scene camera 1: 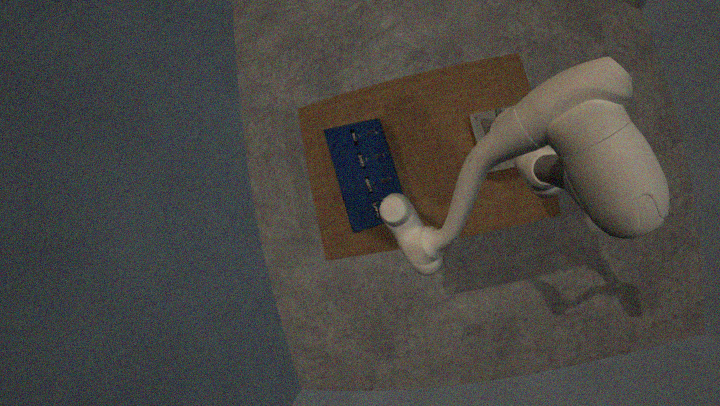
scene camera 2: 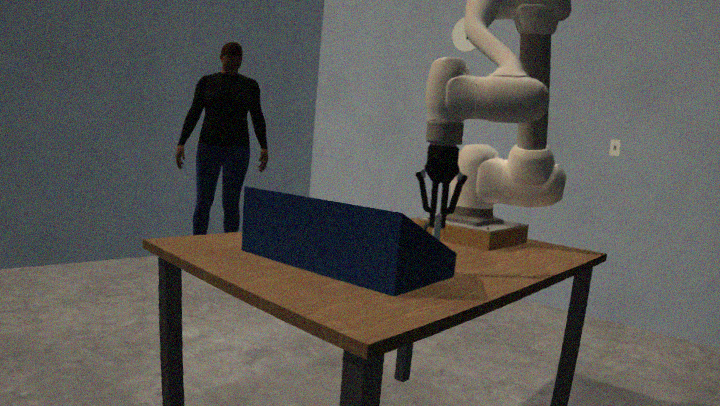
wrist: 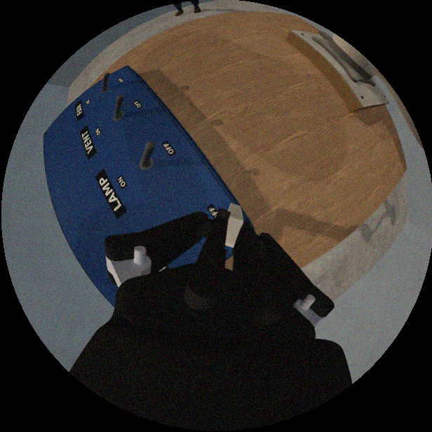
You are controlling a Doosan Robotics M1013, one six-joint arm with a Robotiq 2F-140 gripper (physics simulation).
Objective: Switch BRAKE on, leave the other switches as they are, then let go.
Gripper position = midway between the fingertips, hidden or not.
My gripper shows in scene camera 2 (435, 241) and in the wrist view (231, 213). The same spot on a blue switch panel: (wrist: 98, 186) is (scene camera 1: 365, 181).
